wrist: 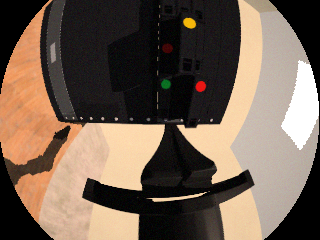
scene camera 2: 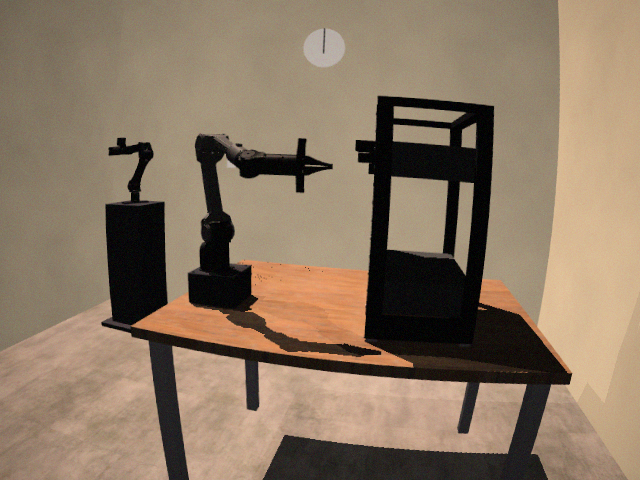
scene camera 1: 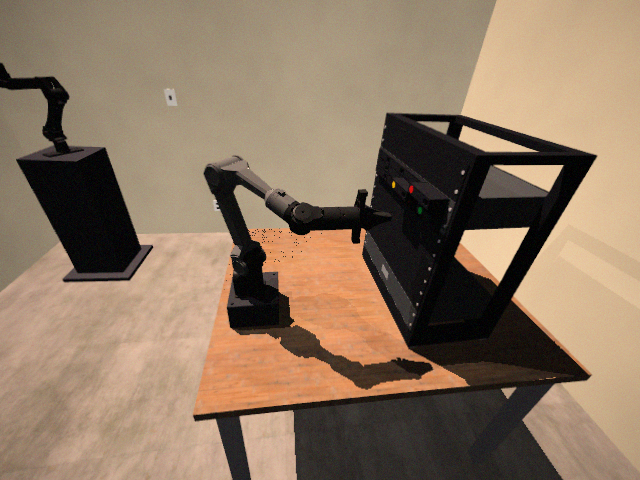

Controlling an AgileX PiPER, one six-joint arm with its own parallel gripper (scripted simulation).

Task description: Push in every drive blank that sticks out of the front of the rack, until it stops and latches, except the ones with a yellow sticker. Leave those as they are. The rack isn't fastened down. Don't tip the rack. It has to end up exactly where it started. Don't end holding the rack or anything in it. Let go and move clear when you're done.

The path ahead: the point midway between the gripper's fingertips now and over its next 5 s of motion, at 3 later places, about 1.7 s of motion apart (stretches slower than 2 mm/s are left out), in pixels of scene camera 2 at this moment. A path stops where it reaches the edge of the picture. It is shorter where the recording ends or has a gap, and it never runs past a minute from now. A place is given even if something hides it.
My gripper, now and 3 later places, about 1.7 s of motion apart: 332, 166; 353, 145; 365, 146; 369, 146
